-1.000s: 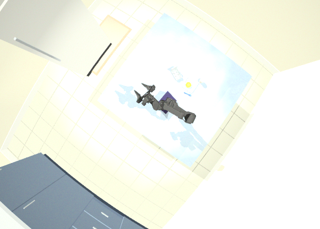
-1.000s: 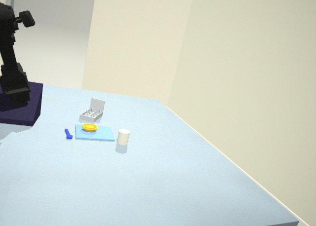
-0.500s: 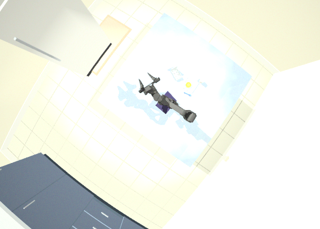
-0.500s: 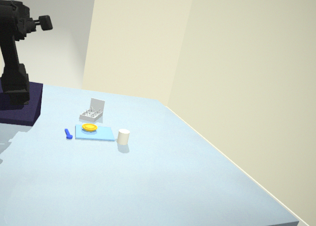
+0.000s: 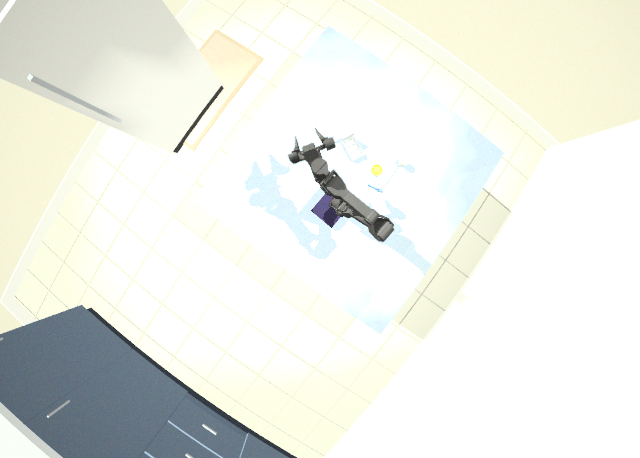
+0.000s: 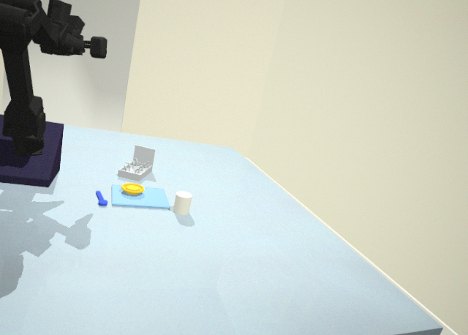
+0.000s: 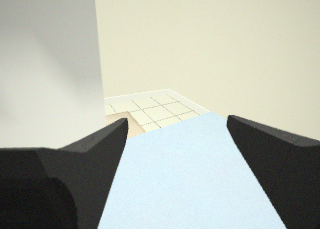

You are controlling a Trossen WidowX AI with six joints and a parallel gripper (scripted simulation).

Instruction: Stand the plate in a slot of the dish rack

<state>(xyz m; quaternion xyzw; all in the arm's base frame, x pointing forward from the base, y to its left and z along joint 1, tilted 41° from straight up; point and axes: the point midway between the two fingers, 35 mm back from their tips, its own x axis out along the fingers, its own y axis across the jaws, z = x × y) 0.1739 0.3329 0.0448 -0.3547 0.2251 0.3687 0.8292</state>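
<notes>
My gripper tip is now 11 cm short of the yellow plate, 36 cm to the left of it and 34 cm above it. The rest, counted from my gripper tip: blue spoon (3 cm ahead, 41 cm to the right, 35 cm below); dish rack (15 cm ahead, 19 cm to the right, 33 cm below); light blue mat (13 cm ahead, 38 cm to the right, 35 cm below).
</notes>
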